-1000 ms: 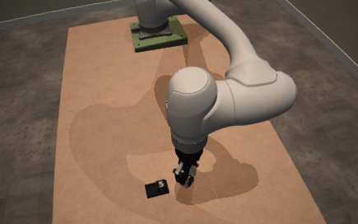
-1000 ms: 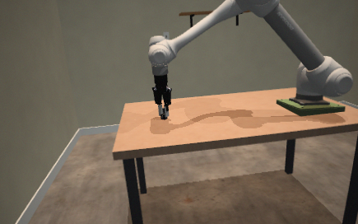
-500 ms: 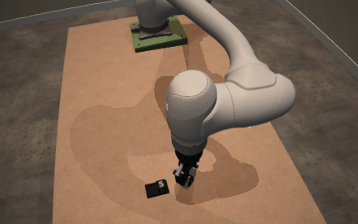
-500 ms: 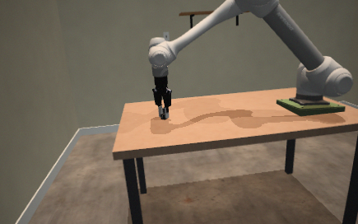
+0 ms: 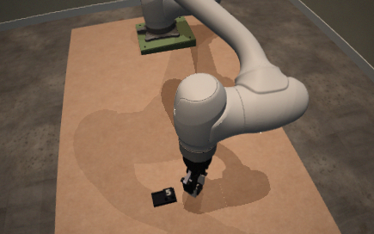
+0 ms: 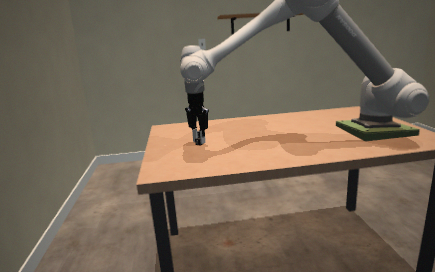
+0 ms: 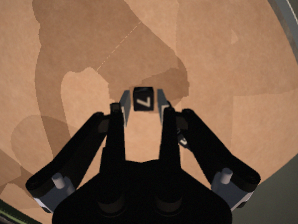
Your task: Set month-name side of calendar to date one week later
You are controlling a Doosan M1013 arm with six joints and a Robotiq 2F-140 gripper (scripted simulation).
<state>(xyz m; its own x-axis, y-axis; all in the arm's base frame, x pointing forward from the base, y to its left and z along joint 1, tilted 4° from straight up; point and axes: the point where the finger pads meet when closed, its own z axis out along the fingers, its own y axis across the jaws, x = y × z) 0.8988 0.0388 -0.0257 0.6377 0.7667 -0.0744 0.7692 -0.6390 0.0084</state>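
My hand is 30 mm above the black cube.
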